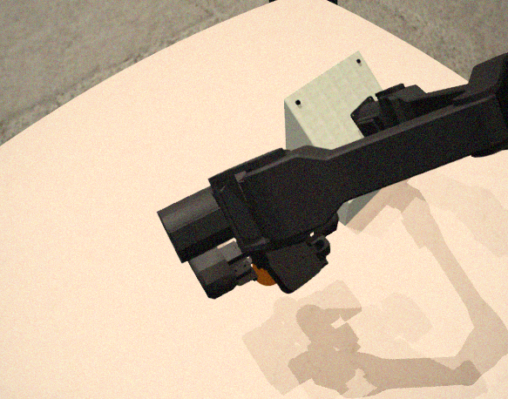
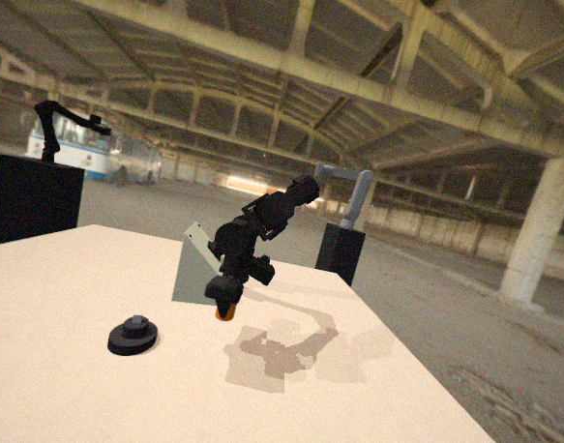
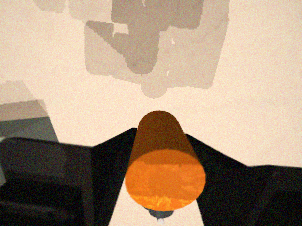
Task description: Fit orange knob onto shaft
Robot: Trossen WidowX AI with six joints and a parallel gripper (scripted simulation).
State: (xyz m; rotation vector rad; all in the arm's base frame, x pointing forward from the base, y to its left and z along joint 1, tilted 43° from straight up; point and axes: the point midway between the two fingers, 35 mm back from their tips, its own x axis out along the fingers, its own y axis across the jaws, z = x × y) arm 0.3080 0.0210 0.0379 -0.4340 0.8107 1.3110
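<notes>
The dark round pedestal lies 2 cm behind my gripper tip, 17 cm to the right of it and 6 cm below it. The rest, counted from my gripper tip: orange knob (3 cm above).
</notes>
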